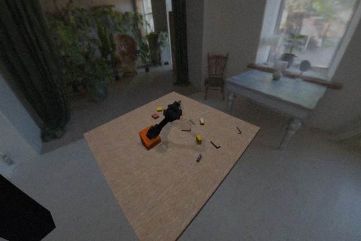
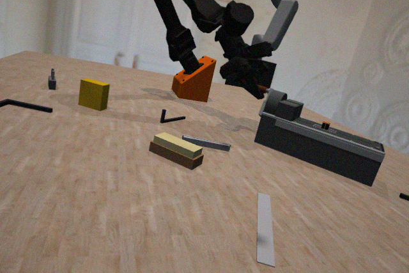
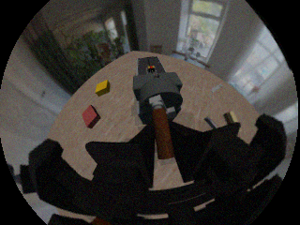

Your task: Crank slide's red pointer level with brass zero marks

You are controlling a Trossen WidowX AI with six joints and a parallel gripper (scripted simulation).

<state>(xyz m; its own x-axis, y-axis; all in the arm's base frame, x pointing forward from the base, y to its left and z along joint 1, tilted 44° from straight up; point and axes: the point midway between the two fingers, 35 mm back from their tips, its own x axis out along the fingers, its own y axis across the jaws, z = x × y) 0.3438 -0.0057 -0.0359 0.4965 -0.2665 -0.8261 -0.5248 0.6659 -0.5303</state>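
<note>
My gripper tip is 2 cm past the brown crank handle, 1 cm to the left of it and 2 cm below it. Round my gripper tip: red pointer: 14 cm ahead, 8 cm to the left, 1 cm below; red block: 7 cm behind, 24 cm to the left, 8 cm below; grey bar: 9 cm ahead, 18 cm to the right, 9 cm below.
</note>
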